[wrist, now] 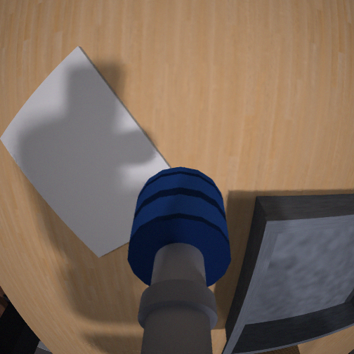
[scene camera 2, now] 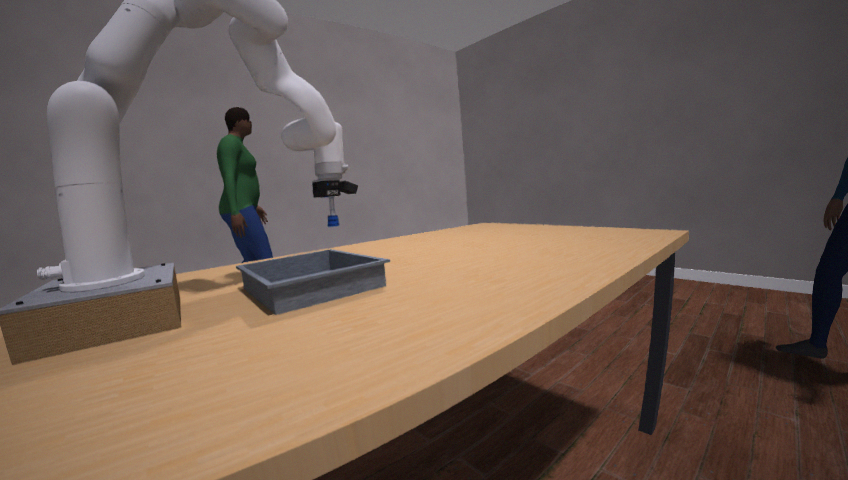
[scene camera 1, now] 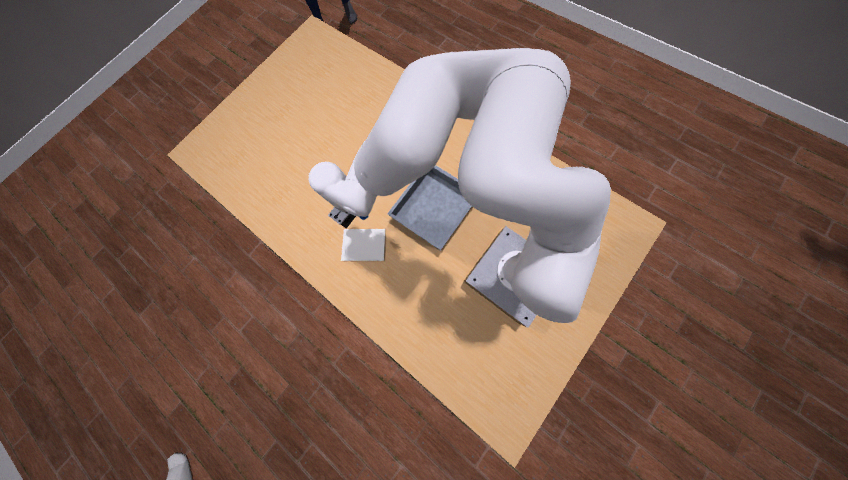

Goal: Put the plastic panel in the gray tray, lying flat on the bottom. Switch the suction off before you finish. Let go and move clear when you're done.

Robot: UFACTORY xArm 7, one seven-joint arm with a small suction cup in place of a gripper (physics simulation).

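Pixels of known places: hand, tool point: (scene camera 2: 333, 225); arm's base, link origin: (scene camera 2: 104, 282).
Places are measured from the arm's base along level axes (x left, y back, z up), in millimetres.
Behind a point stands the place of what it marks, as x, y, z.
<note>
The plastic panel (scene camera 1: 363, 253) {238, -458, -68} (wrist: 75, 155) is a thin white rectangle lying flat on the table, beside the gray tray; it does not show in the second scene view. The gray tray (scene camera 1: 431, 209) {-35, -352, -71} (scene camera 2: 330, 291) {-160, -338, -58} (wrist: 310, 272) is an open, shallow square box standing upright on the table, and its visible bottom is bare. My gripper, a blue suction cup (scene camera 1: 364, 217) (scene camera 2: 333, 220) (wrist: 180, 215), is open, with no panel on it. It hangs above the table, higher than the tray's rim. In the wrist view it overlaps the panel's near corner. The arm's shadow falls on the panel.
The robot's base plate (scene camera 1: 487, 273) {58, -72, 0} (scene camera 2: 89, 333) {-100, 17, -53} stands on the wooden table (scene camera 1: 267, 130) {65, -1133, -74} (scene camera 2: 476, 285) {-296, -546, -74}, on the other side of the tray from the cup. A person in green (scene camera 2: 238, 172) stands behind the table. Another person (scene camera 2: 830, 285) shows partly at the right edge.
</note>
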